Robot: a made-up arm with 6 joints. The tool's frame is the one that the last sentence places.
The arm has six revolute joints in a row. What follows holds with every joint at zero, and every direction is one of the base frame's. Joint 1 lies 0.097 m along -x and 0.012 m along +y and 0.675 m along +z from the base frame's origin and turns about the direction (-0.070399, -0.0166, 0.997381). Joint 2 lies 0.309 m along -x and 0.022 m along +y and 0.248 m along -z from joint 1 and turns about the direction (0.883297, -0.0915, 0.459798). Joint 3 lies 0.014 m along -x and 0.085 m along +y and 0.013 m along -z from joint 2 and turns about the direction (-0.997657, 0.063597, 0.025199). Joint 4 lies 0.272 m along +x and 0.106 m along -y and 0.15 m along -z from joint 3 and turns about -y. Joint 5 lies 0.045 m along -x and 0.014 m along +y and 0.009 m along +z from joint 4 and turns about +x. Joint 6 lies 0.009 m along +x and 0.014 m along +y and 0.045 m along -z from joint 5 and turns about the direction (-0.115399, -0.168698, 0.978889). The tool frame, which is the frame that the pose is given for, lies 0.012 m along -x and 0.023 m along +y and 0.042 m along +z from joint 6; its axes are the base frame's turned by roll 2.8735, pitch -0.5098 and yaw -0.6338 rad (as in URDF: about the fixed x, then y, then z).
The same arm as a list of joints. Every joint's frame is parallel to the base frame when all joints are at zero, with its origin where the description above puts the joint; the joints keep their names.
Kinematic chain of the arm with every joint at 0, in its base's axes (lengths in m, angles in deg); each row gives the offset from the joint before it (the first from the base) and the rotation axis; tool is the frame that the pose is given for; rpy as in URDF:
joint 1: xyz -0.0970 0.0120 0.6750 axis -0.070399 -0.0166 0.997381
joint 2: xyz -0.3090 0.0220 -0.2480 axis 0.883297 -0.0915 0.459798
joint 3: xyz -0.0140 0.0850 -0.0130 axis -0.997657 0.063597 0.025199
joint 4: xyz 0.2720 -0.1060 -0.1500 axis -y
joint 5: xyz -0.0450 0.0140 0.0090 axis +x
joint 6: xyz 0.0090 0.0140 -0.0450 axis -0.115399 -0.168698 0.978889
tool: xyz -0.0120 0.0230 0.0420 rpy 164.64 -29.21 -36.31

